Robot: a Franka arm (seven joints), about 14 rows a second.
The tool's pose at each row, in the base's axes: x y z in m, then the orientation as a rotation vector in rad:
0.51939 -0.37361 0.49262 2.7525 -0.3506 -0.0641
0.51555 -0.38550 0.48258 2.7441 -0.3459 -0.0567
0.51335 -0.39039 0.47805 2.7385 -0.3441 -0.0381
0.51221 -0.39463 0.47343 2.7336 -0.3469 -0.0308
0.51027 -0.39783 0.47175 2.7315 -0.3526 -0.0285
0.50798 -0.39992 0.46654 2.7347 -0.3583 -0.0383
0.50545 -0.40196 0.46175 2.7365 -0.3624 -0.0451
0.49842 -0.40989 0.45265 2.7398 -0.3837 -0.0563
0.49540 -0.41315 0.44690 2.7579 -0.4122 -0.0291
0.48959 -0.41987 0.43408 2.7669 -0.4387 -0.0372
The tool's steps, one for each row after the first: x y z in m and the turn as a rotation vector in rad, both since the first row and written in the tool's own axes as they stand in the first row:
-0.00075 0.00801 0.01386 -0.0084 0.0066 -0.0014
-0.00166 0.01131 0.01999 -0.0127 0.0203 0.0004
-0.00170 0.01374 0.02589 -0.0166 0.0255 0.0038
-0.00278 0.01647 0.02874 -0.0178 0.0265 0.0083
-0.00448 0.01702 0.03454 -0.0147 0.0185 0.0106
-0.00642 0.01772 0.03995 -0.0129 0.0130 0.0124
-0.01125 0.02325 0.05183 -0.0076 0.0018 0.0252
-0.01336 0.02482 0.05860 0.0162 0.0148 0.0462
-0.01732 0.02763 0.07343 0.0283 0.0045 0.0621

